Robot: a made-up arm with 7 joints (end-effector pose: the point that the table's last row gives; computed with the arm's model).
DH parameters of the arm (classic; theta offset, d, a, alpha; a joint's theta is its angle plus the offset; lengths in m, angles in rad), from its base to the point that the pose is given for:
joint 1: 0 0.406 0 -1.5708
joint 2: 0 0 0 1.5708
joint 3: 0 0.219 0.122 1.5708
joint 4: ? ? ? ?
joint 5: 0 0.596 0 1.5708
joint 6: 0 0 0.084 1.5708
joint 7: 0 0 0 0
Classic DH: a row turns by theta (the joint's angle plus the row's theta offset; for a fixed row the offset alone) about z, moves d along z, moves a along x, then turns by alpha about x.
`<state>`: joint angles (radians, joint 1 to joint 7).
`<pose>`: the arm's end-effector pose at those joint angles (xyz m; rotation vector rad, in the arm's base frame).
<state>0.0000 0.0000 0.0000 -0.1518 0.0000 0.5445 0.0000</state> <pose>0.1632 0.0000 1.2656 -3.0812 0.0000 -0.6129</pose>
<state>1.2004 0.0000 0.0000 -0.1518 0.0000 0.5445 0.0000</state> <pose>0.0591 0.1521 1.2656 -2.3784 -1.6279 -0.4731</pose>
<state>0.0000 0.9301 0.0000 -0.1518 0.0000 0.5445 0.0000</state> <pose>0.7867 0.0000 0.7890 -3.0289 0.0000 0.8340</pose>
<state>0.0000 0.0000 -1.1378 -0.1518 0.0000 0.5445 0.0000</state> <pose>0.0685 -0.1481 1.2656 2.4354 -1.5572 0.4844</pose>
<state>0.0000 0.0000 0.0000 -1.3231 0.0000 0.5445 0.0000</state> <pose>0.7282 0.0000 0.8362 -2.9065 0.0000 1.1924</pose>
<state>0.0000 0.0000 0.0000 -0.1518 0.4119 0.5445 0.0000</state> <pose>0.1573 0.0288 1.2666 -2.8891 -0.5785 -0.5747</pose>
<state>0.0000 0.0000 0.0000 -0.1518 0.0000 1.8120 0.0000</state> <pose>0.0781 0.0000 1.3172 -2.1199 0.0000 -2.3185</pose>
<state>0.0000 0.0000 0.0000 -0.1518 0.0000 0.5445 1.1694</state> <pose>0.1632 0.0000 1.2656 -2.4069 1.5931 -0.4788</pose>
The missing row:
joint 4: 0 0 -0.128 -1.5708
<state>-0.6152 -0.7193 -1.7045 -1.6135 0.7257 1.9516 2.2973</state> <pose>-0.7190 -0.4616 0.5789 1.3859 1.0471 -0.1941</pose>
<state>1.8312 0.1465 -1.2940 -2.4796 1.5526 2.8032 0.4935</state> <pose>0.5701 0.2146 0.2014 -1.9597 1.5746 0.0252</pose>
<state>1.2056 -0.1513 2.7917 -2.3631 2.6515 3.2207 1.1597</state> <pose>-0.3955 -0.3793 0.1660 2.7236 0.2632 -0.6592</pose>
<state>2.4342 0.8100 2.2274 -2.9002 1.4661 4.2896 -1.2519</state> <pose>0.0391 -0.4506 0.3766 0.8988 -2.1768 0.2680</pose>
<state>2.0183 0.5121 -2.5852 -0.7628 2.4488 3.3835 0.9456</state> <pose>0.2027 0.0524 1.2093 0.1192 0.4958 -0.4557</pose>
